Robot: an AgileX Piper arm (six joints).
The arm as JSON. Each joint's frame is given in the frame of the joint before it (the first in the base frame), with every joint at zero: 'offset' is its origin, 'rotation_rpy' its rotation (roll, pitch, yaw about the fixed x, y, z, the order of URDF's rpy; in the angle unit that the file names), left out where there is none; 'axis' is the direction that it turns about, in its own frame. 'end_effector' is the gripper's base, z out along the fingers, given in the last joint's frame.
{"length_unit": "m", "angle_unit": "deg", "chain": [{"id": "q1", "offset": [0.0, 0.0, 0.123], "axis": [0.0, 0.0, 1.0]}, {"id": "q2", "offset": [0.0, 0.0, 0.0], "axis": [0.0, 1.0, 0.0]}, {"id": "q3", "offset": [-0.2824, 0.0, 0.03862], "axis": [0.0, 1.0, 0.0]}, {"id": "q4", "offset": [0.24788, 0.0, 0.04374], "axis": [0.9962, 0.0, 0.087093]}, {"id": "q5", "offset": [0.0, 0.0, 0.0], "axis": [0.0, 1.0, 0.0]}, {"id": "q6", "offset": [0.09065, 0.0, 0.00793], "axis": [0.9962, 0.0, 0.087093]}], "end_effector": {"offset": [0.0, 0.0, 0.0], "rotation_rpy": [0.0, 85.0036, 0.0]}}
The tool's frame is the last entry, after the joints.
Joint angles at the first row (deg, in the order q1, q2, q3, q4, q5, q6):
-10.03 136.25 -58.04 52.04 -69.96 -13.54
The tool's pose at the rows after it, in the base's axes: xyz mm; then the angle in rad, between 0 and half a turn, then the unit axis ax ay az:
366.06 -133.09 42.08 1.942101 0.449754 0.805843 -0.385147
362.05 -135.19 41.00 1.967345 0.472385 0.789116 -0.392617
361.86 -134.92 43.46 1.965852 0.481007 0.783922 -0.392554
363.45 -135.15 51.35 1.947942 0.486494 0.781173 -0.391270
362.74 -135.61 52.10 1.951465 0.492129 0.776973 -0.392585
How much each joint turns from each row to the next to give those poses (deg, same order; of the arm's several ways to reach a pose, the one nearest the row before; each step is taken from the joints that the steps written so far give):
0.00 0.00 0.00 -0.12 0.00 0.00
0.00 0.00 0.00 3.13 0.00 0.00
0.14 -0.42 0.00 0.84 0.00 0.18
0.01 -1.19 0.00 -0.02 0.00 0.00
0.00 -0.15 0.00 0.69 0.00 0.00

